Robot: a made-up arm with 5 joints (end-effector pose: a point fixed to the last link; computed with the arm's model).
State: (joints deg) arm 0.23 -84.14 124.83 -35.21 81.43
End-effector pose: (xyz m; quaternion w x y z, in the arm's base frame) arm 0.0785 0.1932 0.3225 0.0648 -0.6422 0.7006 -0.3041
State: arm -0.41 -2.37 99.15 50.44 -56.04
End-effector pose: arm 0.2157 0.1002 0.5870 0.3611 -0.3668 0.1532 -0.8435
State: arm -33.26 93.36 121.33 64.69 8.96
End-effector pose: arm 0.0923 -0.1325 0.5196 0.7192 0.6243 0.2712 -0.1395
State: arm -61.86 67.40 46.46 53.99 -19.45
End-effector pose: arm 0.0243 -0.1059 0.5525 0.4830 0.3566 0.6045 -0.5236
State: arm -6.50 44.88 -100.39 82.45 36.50
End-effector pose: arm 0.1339 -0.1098 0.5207 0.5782 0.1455 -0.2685 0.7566
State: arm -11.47 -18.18 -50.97 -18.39 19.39
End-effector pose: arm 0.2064 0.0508 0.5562 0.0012 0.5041 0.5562 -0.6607
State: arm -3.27 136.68 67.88 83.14 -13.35
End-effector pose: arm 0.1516 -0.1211 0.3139 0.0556 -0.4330 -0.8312 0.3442
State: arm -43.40 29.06 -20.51 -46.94 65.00
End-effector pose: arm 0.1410 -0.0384 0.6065 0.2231 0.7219 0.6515 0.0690
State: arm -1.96 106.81 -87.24 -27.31 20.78
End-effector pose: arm 0.1374 -0.0554 0.3382 0.8036 -0.3073 -0.4969 -0.1134
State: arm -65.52 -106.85 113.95 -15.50 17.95
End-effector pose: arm 0.1460 0.1402 0.3583 0.0027 -0.5526 0.1094 -0.8262
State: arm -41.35 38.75 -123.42 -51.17 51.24
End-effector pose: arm 0.0433 -0.0696 0.4859 0.4356 -0.8779 -0.1964 0.0327
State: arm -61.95 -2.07 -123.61 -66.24 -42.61
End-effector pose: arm -0.0356 0.0569 0.5297 0.1496 0.6184 0.7455 0.1987
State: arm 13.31 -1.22 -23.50 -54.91 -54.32
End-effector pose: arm 0.2692 0.0402 0.4989 0.3109 0.2830 -0.8760 0.2364
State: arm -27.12 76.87 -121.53 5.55 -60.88
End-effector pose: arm 0.0852 -0.1152 0.4917 0.7423 0.1651 -0.5257 -0.3812
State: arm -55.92 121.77 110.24 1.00 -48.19
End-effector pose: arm 0.1090 -0.1262 0.4288 0.9015 0.1459 0.3774 -0.1538
